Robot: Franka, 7 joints.
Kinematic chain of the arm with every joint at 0, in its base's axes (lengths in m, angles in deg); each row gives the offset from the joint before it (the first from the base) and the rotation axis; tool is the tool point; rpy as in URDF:
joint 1: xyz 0 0 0.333 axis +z
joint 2: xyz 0 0 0 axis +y
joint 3: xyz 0 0 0.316 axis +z
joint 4: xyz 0.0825 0 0 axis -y
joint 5: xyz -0.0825 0 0.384 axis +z
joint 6: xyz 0 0 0 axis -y
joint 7: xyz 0.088 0 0 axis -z
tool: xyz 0 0 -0.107 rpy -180 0 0
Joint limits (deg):
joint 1: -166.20..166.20
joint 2: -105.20..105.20
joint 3: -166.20..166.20
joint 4: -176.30..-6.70
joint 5: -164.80..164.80
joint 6: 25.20..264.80
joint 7: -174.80..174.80
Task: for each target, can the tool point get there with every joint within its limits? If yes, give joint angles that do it. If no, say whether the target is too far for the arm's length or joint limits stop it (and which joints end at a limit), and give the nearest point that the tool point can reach.
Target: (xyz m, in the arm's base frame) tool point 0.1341 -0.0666 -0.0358
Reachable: yes | joints 23.16 87.76 -37.38 -143.51 -87.52 242.39 114.42
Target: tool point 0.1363 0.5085 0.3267
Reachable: yes | joints -42.48 -86.63 76.93 -105.18 65.41 46.57 -27.11
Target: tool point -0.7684 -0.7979 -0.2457
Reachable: no: too far | nearest point -0.5275 -0.5477 -0.0642 | short by 0.392 m
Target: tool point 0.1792 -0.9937 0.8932
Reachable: no: too far | nearest point 0.1331 -0.7383 0.7492 | short by 0.297 m
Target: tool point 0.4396 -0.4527 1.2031
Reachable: no: too far | nearest point 0.3509 -0.3613 1.0275 | short by 0.217 m
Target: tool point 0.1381 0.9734 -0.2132
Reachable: no: too far | nearest point 0.1053 0.7425 -0.0836 | short by 0.267 m
